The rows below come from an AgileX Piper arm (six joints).
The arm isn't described. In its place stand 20 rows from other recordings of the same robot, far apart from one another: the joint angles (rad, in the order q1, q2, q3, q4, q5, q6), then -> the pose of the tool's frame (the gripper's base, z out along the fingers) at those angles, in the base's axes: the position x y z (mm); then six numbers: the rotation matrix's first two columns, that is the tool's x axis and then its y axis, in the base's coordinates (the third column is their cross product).
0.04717, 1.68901, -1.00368, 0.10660, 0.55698, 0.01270 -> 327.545 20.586 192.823 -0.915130 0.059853 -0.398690 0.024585 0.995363 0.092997
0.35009, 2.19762, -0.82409, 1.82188, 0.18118, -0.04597 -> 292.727 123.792 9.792 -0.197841 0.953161 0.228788 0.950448 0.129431 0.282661
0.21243, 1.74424, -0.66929, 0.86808, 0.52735, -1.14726 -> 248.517 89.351 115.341 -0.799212 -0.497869 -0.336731 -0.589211 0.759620 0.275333
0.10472, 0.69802, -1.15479, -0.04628, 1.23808, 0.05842 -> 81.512 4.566 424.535 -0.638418 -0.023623 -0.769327 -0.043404 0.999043 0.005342
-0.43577, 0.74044, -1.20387, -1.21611, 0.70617, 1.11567 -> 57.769 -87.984 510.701 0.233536 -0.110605 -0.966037 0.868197 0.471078 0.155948
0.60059, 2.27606, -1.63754, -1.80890, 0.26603, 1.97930 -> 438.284 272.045 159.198 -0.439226 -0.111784 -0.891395 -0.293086 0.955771 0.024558
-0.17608, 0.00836, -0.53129, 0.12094, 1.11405, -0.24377 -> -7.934 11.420 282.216 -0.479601 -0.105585 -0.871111 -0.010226 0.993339 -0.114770
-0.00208, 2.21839, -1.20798, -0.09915, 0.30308, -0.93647 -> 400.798 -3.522 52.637 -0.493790 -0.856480 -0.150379 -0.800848 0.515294 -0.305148
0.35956, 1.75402, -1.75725, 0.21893, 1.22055, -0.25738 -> 345.232 149.605 357.904 -0.752662 -0.471381 -0.459674 -0.572262 0.813618 0.102671
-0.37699, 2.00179, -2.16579, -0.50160, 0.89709, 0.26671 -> 416.013 -201.489 400.779 -0.549153 0.154738 -0.821272 0.599846 0.757234 -0.258421
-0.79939, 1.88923, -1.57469, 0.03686, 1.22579, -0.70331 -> 270.690 -273.846 253.704 -0.988298 0.102907 -0.112590 0.108897 0.992874 -0.048399
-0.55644, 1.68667, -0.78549, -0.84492, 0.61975, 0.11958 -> 220.712 -183.838 153.892 -0.999941 0.003353 -0.010355 0.008216 0.856561 -0.515980
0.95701, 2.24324, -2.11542, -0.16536, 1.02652, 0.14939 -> 299.333 402.595 253.015 -0.550344 -0.672558 -0.494759 -0.736464 0.670211 -0.091857
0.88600, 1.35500, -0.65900, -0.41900, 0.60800, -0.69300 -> 161.631 164.490 200.087 0.308337 -0.951238 -0.008665 -0.854938 -0.273105 -0.441015
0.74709, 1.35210, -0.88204, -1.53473, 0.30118, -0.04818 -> 236.587 182.350 300.405 0.451040 -0.883927 0.123431 -0.277000 -0.270109 -0.922124
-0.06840, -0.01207, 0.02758, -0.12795, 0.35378, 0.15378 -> 52.669 -7.640 173.021 -0.271278 0.052299 -0.961079 0.119874 0.992584 0.020178
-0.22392, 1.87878, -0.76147, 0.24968, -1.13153, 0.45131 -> 345.192 -99.486 184.641 0.303689 0.461263 -0.833672 0.321459 0.774086 0.545395
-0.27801, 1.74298, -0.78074, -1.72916, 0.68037, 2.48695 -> 288.639 -141.165 167.724 -0.067219 0.552564 -0.830755 0.921773 0.353064 0.160251
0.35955, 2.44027, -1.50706, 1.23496, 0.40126, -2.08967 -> 428.268 196.831 32.085 -0.096560 -0.802481 -0.588813 -0.931255 0.281661 -0.231152
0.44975, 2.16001, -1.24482, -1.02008, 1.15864, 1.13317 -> 361.704 95.714 110.136 -0.950592 -0.093213 -0.296118 0.161068 0.667344 -0.727123
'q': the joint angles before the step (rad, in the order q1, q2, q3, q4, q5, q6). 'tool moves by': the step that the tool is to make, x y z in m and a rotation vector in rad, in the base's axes. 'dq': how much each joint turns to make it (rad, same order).
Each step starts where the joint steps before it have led.
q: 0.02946, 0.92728, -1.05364, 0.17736, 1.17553, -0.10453
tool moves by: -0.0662, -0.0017, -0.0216, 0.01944, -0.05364, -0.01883
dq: -0.00053, -0.27468, 0.18112, 0.00108, 0.03481, 0.03109
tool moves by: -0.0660, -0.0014, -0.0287, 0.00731, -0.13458, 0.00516
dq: 0.00065, -0.32894, 0.15456, 0.00333, 0.03952, 0.00454
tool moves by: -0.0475, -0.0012, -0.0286, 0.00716, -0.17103, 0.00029
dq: -0.00067, -0.29652, 0.09562, 0.00050, 0.02917, 0.00604
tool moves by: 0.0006, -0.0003, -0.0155, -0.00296, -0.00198, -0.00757
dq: -0.00397, -0.04696, 0.05983, -0.00407, -0.01470, -0.00182
